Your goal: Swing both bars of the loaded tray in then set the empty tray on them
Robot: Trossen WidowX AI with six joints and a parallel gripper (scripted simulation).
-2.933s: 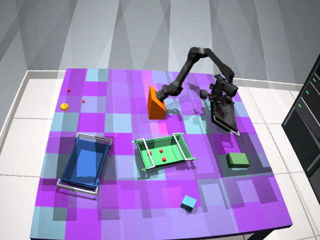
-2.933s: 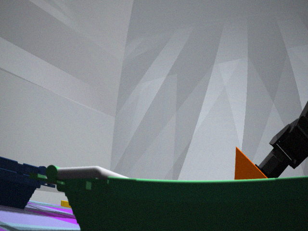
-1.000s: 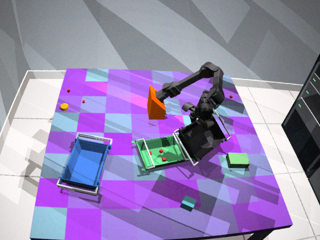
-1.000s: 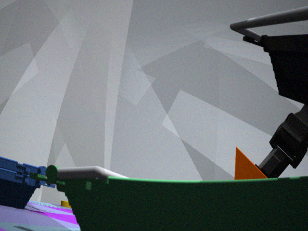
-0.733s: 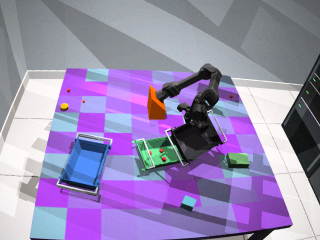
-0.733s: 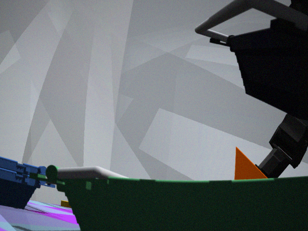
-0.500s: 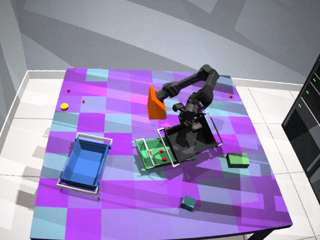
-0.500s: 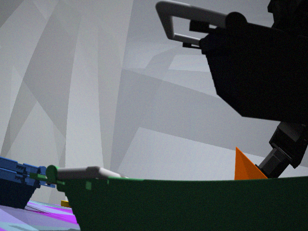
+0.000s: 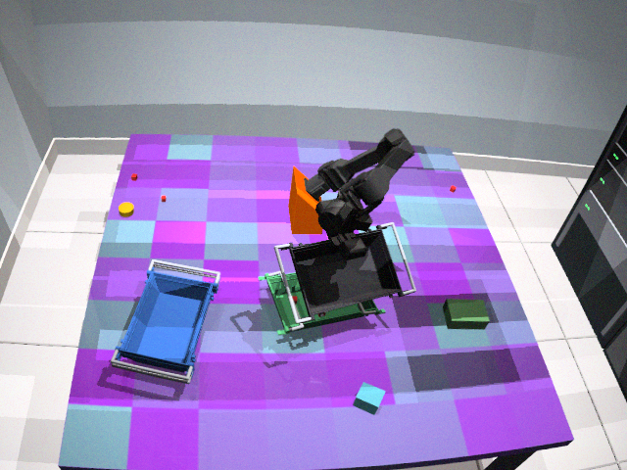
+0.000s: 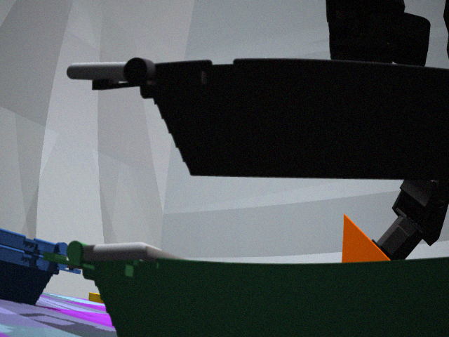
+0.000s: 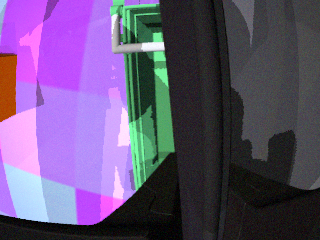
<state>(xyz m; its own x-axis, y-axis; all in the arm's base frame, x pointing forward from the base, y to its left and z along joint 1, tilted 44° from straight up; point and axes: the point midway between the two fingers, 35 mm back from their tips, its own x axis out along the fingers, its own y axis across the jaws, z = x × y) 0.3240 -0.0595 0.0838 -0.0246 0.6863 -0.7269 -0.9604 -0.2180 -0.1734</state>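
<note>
Now: the black tray 80 mm ahead of my gripper tip and 20 mm to the left of it. Also, from my gripper tip: yellow disc: 340 mm behind, 610 mm to the right, 170 mm below; green block: 110 mm ahead, 400 mm to the left, 160 mm below; blue-green block: 360 mm ahead, 60 mm to the left, 150 mm below.
</note>
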